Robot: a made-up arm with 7 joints. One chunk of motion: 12 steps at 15 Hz.
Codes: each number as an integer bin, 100 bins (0 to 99) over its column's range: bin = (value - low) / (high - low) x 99, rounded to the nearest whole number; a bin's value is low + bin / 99 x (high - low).
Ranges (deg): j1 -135.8..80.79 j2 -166.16..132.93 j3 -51..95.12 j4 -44.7..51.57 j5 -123.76..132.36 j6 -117.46..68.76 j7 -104.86..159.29
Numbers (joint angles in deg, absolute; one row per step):
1: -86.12 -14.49 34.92 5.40 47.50 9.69 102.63
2: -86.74 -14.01 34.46 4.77 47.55 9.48 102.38
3: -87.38 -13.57 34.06 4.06 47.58 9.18 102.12
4: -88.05 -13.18 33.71 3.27 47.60 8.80 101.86
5: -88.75 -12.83 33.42 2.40 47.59 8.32 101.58
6: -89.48 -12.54 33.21 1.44 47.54 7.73 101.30
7: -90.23 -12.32 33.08 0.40 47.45 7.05 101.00
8: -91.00 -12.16 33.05 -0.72 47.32 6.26 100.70
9: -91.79 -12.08 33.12 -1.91 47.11 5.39 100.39
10: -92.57 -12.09 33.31 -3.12 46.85 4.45 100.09
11: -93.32 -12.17 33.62 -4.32 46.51 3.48 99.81
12: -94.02 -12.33 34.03 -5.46 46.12 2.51 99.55
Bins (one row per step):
1: 23 50 58 52 66 68 78
2: 22 50 58 51 66 67 78
3: 22 51 58 50 66 67 78
4: 22 51 57 49 66 67 77
5: 22 51 57 48 66 67 77
6: 21 51 57 47 66 67 77
7: 21 51 57 46 66 66 77
8: 20 51 57 45 66 66 77
9: 20 51 57 44 66 65 77
10: 20 51 57 43 66 65 77
11: 19 51 57 42 66 64 77
12: 19 51 58 40 66 64 77

